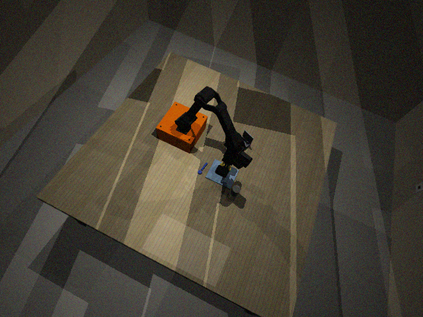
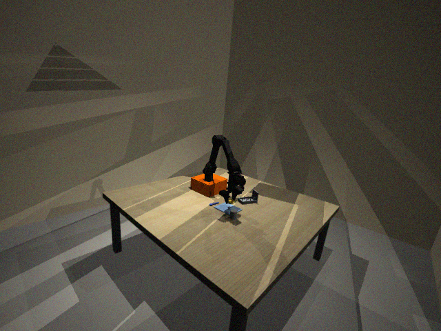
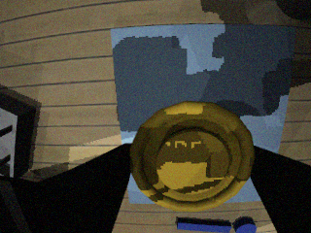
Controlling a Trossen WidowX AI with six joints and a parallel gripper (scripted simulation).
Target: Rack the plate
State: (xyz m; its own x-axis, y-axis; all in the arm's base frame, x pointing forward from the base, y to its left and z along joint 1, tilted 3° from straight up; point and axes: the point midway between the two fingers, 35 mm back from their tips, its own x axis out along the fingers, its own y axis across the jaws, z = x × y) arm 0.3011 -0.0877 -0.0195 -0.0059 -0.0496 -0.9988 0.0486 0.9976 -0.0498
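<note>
The light blue mat is 2 cm to the right of my gripper tip and 4 cm below it. The rest, counted from my gripper tip: white cup (10 cm ahead, 9 cm to the right, 2 cm below); then grey dish rack (1 cm ahead, 20 cm to the left, 2 cm below); then yellow plate (1 cm above).
</note>
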